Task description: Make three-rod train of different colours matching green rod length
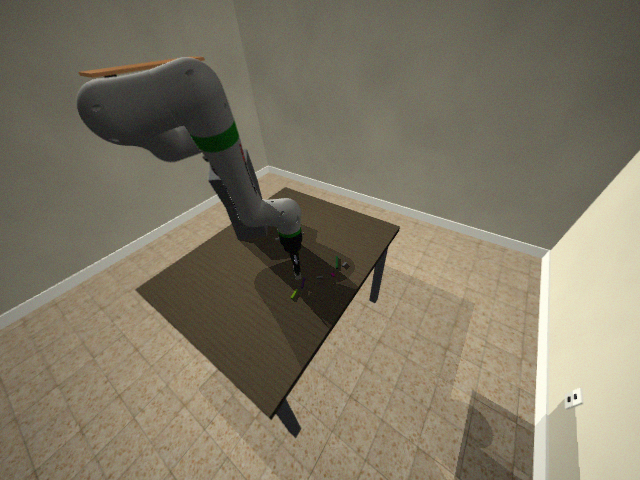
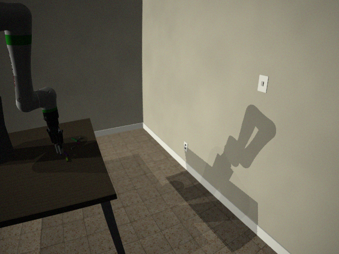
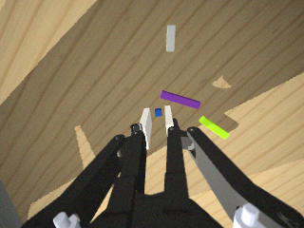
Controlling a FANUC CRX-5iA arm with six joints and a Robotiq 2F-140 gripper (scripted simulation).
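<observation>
Now: hand 50 mm above the blue rod. From my hand the other things lie so: magenta rod 120 mm ahead, 120 mm to the left, 50 mm below; then lime rod 50 mm ahead, 80 mm to the right, 50 mm below; then purple rod 40 mm ahead, 10 mm to the right, 50 mm below.
</observation>
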